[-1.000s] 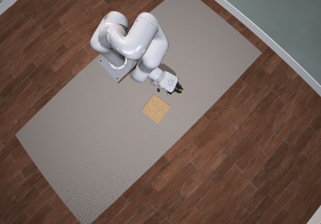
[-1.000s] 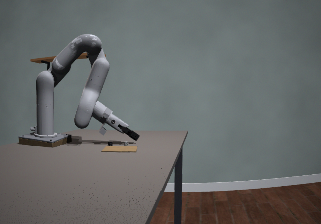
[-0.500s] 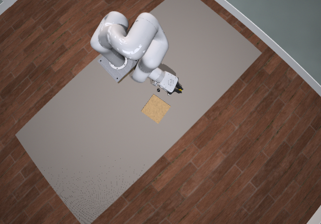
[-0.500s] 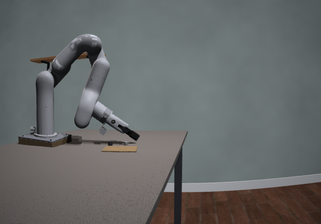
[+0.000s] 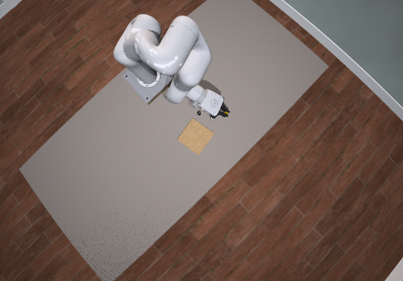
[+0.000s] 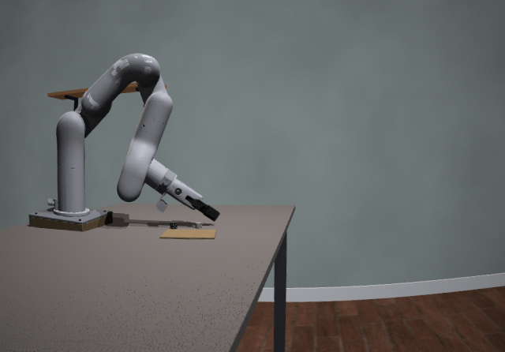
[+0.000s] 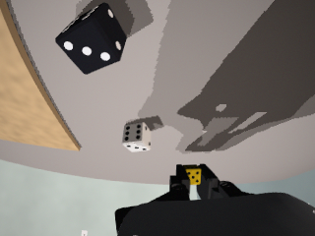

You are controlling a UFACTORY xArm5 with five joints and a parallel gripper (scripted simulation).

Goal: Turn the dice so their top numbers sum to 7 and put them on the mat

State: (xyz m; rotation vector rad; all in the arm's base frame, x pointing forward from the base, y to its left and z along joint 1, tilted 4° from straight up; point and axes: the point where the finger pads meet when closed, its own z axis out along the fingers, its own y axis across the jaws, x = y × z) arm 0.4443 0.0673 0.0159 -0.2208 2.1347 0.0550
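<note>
Now: hand 10 mm short of the yellow die and 10 mm above it. From my hand the other things lie so: white die (40 mm behind, 60 mm to the right, 30 mm below); then black die (110 mm behind, 80 mm to the right, 30 mm below); then tan mat (50 mm behind, 180 mm to the right, 40 mm below).
</note>
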